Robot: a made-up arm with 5 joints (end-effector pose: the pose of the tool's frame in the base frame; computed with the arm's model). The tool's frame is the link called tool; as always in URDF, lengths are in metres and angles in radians. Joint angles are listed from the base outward.
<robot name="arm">
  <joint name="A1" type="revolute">
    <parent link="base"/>
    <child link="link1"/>
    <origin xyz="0 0 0.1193" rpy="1.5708 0 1.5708"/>
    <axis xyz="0 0 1"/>
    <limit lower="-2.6" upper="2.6"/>
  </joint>
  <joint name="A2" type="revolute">
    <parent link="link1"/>
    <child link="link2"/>
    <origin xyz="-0.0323 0.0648 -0.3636" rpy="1.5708 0 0"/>
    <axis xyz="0 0 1"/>
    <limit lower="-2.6" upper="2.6"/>
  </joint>
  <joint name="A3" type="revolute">
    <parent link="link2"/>
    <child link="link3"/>
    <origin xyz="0.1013 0.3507 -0.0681" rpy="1.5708 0 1.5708"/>
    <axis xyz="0 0 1"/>
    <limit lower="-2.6" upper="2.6"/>
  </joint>
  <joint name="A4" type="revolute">
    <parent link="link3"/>
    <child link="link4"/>
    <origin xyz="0.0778 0.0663 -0.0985" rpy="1.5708 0 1.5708"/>
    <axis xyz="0 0 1"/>
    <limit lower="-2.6" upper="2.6"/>
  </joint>
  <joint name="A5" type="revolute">
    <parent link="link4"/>
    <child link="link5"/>
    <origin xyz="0.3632 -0.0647 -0.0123" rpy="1.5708 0 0"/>
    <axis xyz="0 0 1"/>
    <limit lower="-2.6" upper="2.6"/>
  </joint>
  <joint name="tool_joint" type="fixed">
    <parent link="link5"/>
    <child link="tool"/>
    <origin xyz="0.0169 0.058 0.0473" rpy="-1.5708 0 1.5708"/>
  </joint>
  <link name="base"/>
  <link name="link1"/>
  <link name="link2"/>
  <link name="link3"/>
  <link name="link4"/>
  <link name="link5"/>
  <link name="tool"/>
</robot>
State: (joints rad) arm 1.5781 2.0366 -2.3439 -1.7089 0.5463
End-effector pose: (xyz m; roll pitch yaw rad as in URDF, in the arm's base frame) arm -0.7438 -0.1565 0.0553 -2.5034 -0.2542 -0.7551
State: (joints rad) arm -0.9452 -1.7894 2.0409 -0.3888 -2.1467
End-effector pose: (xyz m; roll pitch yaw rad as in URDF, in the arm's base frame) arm -0.1136 0.2456 0.2828 1.0341 -0.9053 0.8513
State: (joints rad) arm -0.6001 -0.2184 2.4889 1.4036 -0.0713
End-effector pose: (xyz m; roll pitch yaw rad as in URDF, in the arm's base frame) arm -0.3373 0.4262 0.1305 -1.1205 0.4479 -2.6529
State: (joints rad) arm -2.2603 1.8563 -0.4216 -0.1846 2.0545
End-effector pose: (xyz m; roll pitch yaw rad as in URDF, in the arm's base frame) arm -0.6723 0.1981 0.6105 1.5235 1.1851 0.0493
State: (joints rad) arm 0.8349 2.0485 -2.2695 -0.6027 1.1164
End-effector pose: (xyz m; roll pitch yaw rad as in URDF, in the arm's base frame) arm -0.8266 -0.5129 0.1261 -2.7986 -0.2956 0.4930
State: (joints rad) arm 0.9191 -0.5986 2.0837 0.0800 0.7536
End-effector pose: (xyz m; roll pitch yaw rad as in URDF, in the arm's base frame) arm -0.3712 -0.2659 0.1501 0.8856 0.5450 1.3031
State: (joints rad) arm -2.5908 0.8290 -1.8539 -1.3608 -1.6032
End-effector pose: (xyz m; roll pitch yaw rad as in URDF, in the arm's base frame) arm -0.4251 0.6146 0.2736 3.0805 -0.4151 2.2564
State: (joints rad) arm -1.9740 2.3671 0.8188 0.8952 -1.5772
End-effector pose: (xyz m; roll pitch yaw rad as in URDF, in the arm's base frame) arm -0.2373 -0.0645 0.4452 0.6628 -0.3922 -0.3264
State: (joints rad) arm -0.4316 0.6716 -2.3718 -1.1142 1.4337
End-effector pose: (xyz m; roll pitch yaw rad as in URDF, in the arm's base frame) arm -0.2854 -0.3483 0.5754 2.2927 0.6364 1.2698
